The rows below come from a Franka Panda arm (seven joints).
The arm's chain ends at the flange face. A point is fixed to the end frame.
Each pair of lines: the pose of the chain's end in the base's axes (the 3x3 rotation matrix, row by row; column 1 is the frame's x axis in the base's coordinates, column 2 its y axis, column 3 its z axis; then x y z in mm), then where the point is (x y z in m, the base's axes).
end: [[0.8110, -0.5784, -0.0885], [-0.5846, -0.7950, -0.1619], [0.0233, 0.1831, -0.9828]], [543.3, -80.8, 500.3]
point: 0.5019 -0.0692 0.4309
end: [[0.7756, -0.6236, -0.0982], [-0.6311, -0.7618, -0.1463], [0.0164, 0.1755, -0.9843]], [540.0, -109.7, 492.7]
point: 0.4993 -0.0950 0.4235
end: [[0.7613, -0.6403, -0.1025], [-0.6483, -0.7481, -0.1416], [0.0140, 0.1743, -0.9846]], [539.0, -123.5, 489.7]
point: 0.4986 -0.1077 0.4205
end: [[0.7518, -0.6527, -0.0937], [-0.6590, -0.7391, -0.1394], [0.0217, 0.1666, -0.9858]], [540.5, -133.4, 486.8]
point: 0.5011 -0.1170 0.4172
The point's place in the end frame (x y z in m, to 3 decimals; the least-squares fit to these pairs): -0.042 0.002 0.070
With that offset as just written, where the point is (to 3 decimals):
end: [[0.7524, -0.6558, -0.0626], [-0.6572, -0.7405, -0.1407], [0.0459, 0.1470, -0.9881]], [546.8, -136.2, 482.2]
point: 0.510 -0.120 0.411
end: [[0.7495, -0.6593, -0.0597], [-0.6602, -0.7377, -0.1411], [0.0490, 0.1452, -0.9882]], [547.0, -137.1, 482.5]
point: 0.510 -0.121 0.412
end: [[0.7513, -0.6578, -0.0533], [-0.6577, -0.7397, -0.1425], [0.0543, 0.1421, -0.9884]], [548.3, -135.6, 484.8]
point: 0.512 -0.119 0.414
